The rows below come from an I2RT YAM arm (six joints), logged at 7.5 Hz.
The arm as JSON. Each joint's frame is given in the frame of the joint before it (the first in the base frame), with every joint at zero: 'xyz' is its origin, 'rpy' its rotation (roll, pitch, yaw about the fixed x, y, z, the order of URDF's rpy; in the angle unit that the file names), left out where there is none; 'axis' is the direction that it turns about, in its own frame. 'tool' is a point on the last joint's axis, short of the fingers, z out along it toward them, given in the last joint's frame.
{
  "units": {
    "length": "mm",
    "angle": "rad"
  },
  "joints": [
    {
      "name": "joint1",
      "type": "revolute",
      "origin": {
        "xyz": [
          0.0,
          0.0,
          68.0
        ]
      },
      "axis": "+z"
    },
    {
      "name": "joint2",
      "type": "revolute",
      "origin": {
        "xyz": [
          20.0,
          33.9,
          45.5
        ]
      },
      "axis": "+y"
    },
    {
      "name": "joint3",
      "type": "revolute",
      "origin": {
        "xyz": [
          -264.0,
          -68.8,
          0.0
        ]
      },
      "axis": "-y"
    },
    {
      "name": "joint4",
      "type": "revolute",
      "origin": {
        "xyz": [
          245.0,
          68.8,
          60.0
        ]
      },
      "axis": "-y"
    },
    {
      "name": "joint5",
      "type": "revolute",
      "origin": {
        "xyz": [
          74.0,
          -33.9,
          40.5
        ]
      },
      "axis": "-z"
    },
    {
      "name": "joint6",
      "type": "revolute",
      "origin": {
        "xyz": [
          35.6,
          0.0,
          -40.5
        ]
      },
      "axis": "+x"
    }
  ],
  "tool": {
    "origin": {
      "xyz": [
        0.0,
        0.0,
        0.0
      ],
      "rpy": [
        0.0,
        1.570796,
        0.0
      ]
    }
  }
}
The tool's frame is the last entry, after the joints.
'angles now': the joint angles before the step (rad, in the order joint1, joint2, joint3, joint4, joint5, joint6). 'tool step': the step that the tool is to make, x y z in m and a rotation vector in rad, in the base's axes. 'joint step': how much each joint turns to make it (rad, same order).
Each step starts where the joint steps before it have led.
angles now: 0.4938 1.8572 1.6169 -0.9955 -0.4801 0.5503
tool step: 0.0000 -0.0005 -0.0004 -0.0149 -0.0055 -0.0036
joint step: 0.0002 -0.0001 -0.0003 -0.0028 0.0161 -0.0018
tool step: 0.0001 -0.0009 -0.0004 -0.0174 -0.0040 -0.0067
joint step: -0.0007 0.0001 0.0003 -0.0048 0.0182 0.0001
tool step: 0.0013 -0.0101 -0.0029 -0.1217 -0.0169 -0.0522
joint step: -0.0146 -0.0001 -0.0001 -0.0415 0.1215 0.0011
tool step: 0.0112 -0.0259 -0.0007 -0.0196 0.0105 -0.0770
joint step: -0.0737 0.0002 0.0002 -0.0180 0.0136 -0.0005
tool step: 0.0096 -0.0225 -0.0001 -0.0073 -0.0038 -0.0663
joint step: -0.0644 -0.0002 -0.0004 0.0010 0.0084 -0.0003
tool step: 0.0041 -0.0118 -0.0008 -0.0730 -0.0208 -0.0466
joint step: -0.0261 0.0002 0.0003 -0.0040 0.0785 -0.0002
